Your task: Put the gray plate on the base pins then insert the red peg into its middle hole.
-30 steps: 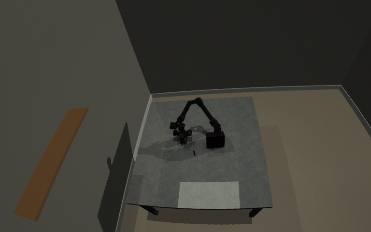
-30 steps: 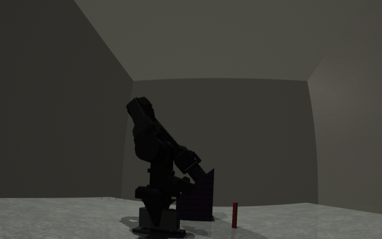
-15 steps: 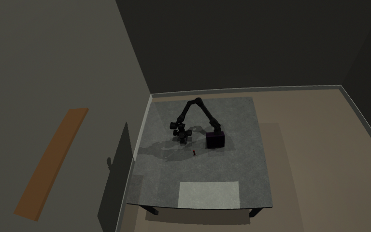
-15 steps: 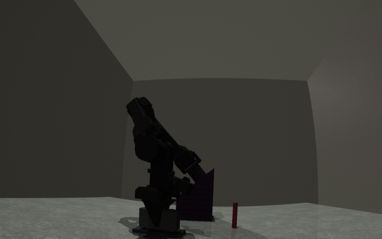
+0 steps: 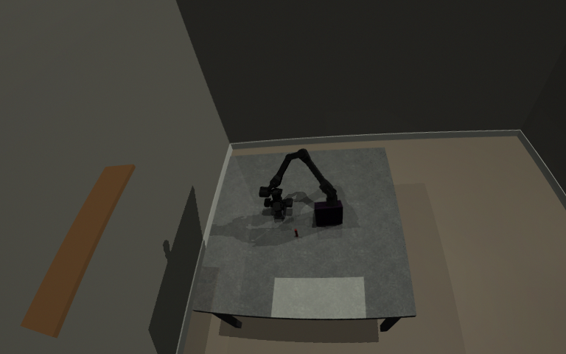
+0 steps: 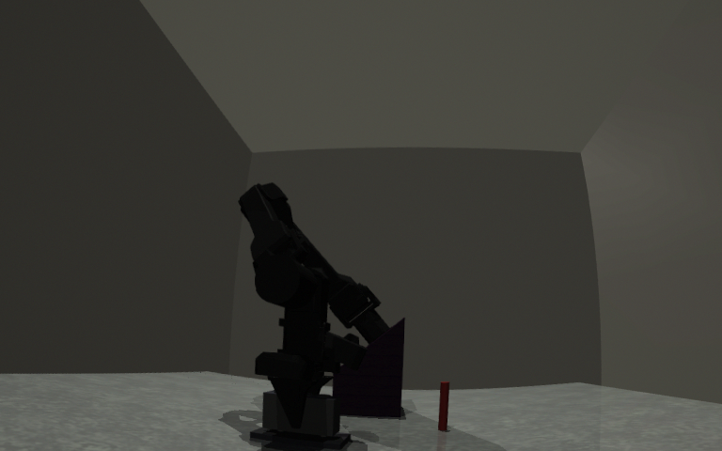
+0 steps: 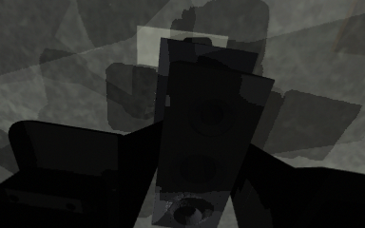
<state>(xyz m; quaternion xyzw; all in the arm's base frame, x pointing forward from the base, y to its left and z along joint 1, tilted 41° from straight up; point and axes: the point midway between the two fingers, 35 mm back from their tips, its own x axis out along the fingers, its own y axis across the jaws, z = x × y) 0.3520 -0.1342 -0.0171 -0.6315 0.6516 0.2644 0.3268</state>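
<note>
My gripper tip is now 1 cm above the dark base. Also, from my gripper tip: red peg 11 cm behind, 20 cm to the left, 2 cm above; gray plate 3 cm above.
</note>
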